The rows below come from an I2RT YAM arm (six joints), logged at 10 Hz.
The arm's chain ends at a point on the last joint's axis. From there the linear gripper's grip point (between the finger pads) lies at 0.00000 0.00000 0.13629 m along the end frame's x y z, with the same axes.
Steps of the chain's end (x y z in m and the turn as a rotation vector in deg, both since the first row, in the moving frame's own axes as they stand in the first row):
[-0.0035, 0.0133, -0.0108, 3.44, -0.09, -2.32]
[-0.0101, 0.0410, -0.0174, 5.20, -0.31, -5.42]
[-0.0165, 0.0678, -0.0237, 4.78, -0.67, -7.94]
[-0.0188, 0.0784, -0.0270, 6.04, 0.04, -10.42]
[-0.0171, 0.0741, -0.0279, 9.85, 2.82, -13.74]
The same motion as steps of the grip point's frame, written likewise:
[-0.0039, 0.0051, -0.0110, 3.44, -0.09, -2.32]
[-0.0114, 0.0287, -0.0180, 5.20, -0.31, -5.42]
[-0.0189, 0.0566, -0.0242, 4.78, -0.67, -7.94]
[-0.0200, 0.0641, -0.0278, 6.04, 0.04, -10.42]
[-0.0133, 0.0502, -0.0301, 9.85, 2.82, -13.74]

